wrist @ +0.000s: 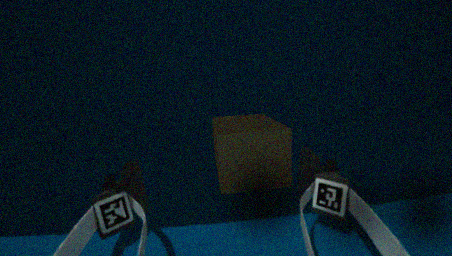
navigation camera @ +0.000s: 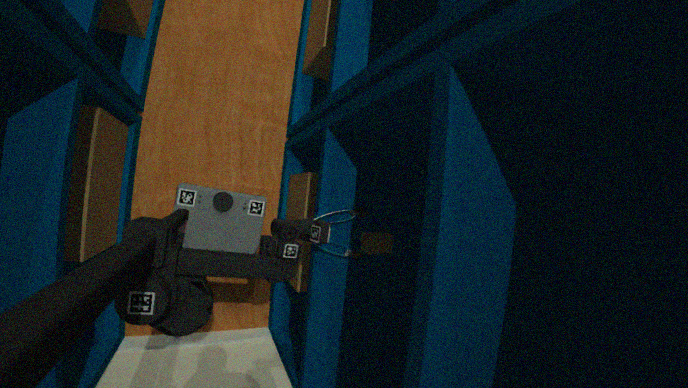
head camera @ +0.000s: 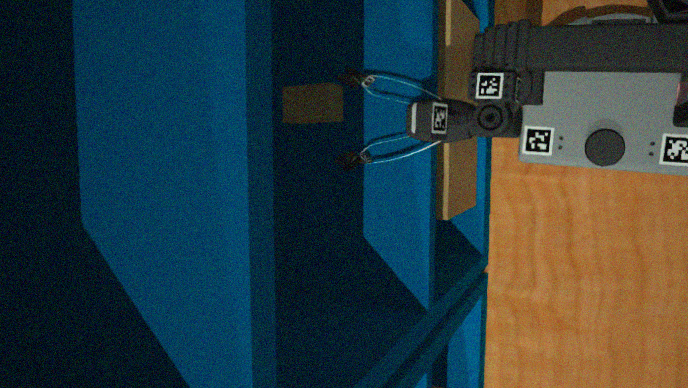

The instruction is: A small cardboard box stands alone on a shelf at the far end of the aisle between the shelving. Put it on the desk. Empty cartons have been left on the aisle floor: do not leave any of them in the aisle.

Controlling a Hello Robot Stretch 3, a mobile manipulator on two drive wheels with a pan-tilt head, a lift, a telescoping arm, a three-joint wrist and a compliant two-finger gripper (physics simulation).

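Seen in the pictures: gripper, between the fingertips: (wrist: pixel 221 171) (navigation camera: pixel 365 233) (head camera: pixel 336 119); robot's base, origin of its link: (navigation camera: pixel 222 200) (head camera: pixel 602 146).
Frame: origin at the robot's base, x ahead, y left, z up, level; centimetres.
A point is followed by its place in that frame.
Note:
The small cardboard box (head camera: pixel 313 103) @[x -3.6, y -44.3, z 58.4 cm] (navigation camera: pixel 377 243) @[x -3.5, y -44.4, z 58.3 cm] (wrist: pixel 254 160) @[x -4.0, y -41.4, z 56.0 cm] stands on a dark shelf inside the blue shelving. My gripper (head camera: pixel 350 119) @[x -1.3, y -41.5, z 55.2 cm] (navigation camera: pixel 356 234) @[x -1.3, y -41.5, z 55.2 cm] (wrist: pixel 221 171) @[x -1.3, y -41.5, z 55.2 cm] is open and points at it. The box is just beyond the fingertips, apart from them, and nearer the right finger in the wrist view. The space between the fingers is empty. A brown shape (head camera: pixel 517 11) (navigation camera: pixel 245 291), possibly a carton on the aisle floor, is partly hidden by my arm. The desk does not show in these views.
Blue shelf boards (head camera: pixel 165 175) @[x 5.1, y -33.7, z 99.1 cm] (navigation camera: pixel 472 225) @[x 6.1, y -32.5, z 99.1 cm] stand above and below the box's level. Brown boxes (head camera: pixel 460 180) (navigation camera: pixel 106 185) sit on lower shelves on both sides. My base (head camera: pixel 575 120) @[x -4.8, y -6.1, z 16.0 cm] (navigation camera: pixel 222 225) @[x -8.8, y -1.3, z 16.0 cm] is in the narrow wooden aisle. A pale surface (navigation camera: pixel 200 367) @[x -62.0, y -0.1, z 24.0 cm] lies at the aisle's end.

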